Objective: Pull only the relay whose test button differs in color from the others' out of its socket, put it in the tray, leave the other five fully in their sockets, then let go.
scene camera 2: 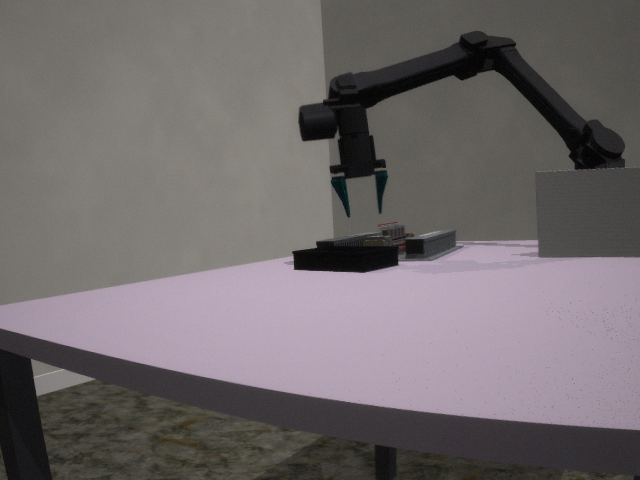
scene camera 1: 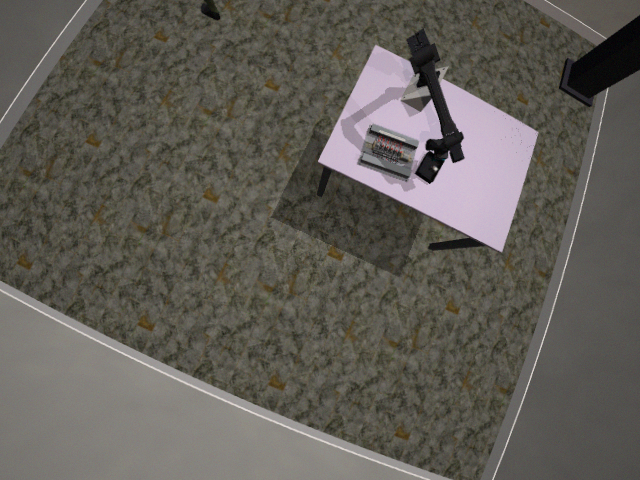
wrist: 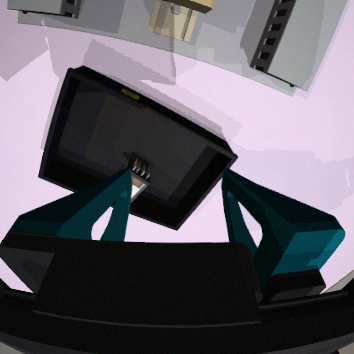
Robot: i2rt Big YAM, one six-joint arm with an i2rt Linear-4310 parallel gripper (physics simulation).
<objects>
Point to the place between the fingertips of my gripper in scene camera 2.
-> At 364, 215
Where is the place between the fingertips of my gripper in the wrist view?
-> At 176, 176
</objects>
